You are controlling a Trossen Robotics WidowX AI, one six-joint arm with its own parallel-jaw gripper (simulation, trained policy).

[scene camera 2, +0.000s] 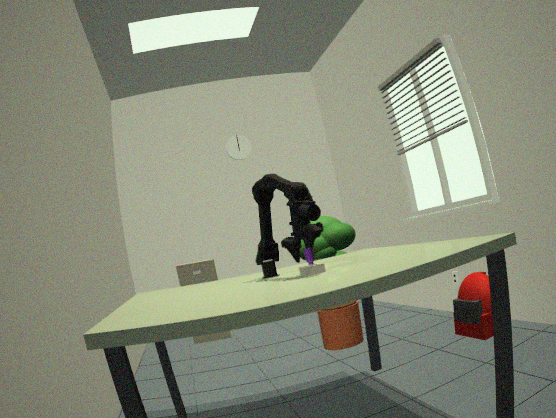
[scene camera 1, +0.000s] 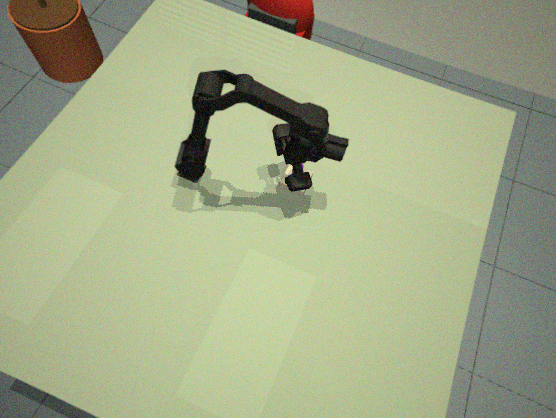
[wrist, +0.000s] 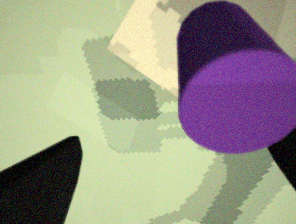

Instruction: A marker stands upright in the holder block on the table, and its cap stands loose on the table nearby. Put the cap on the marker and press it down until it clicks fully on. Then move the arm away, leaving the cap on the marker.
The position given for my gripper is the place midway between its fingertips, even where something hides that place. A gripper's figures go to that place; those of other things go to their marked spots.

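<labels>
My gripper (wrist: 171, 135), 11 cm from the lens. Purple cap (wrist: 229, 69), 6 cm from the lens.
</labels>
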